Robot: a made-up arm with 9 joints. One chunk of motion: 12 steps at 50 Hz.
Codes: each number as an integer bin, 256 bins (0 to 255) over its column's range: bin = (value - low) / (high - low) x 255, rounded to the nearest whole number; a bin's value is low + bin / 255 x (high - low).
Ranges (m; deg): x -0.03..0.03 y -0.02..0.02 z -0.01..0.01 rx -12..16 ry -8..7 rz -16..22
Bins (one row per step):
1: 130 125 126 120 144 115
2: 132 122 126 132 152 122
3: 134 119 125 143 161 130
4: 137 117 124 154 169 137
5: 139 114 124 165 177 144
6: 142 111 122 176 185 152
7: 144 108 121 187 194 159
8: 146 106 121 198 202 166
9: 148 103 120 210 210 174
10: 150 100 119 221 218 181
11: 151 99 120 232 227 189
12: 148 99 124 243 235 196
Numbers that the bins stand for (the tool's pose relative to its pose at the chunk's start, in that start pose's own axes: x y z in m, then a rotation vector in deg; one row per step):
1: 0.0006 -0.0004 -0.0001 1.18 0.47 1.14
2: 0.0011 -0.0009 -0.0001 2.49 0.94 2.18
3: 0.0015 -0.0013 -0.0002 3.70 1.47 3.37
4: 0.0022 -0.0016 -0.0003 4.91 1.94 4.42
5: 0.0027 -0.0021 -0.0003 6.12 2.41 5.46
6: 0.0034 -0.0026 -0.0004 7.33 2.88 6.65
7: 0.0039 -0.0031 -0.0005 8.53 3.41 7.69
8: 0.0044 -0.0034 -0.0005 9.74 3.88 8.74
9: 0.0048 -0.0038 -0.0006 11.06 4.35 9.93
10: 0.0053 -0.0043 -0.0007 12.27 4.82 10.97
11: 0.0055 -0.0045 -0.0006 13.47 5.35 12.16
12: 0.0048 -0.0045 -0.0003 14.68 5.82 13.21

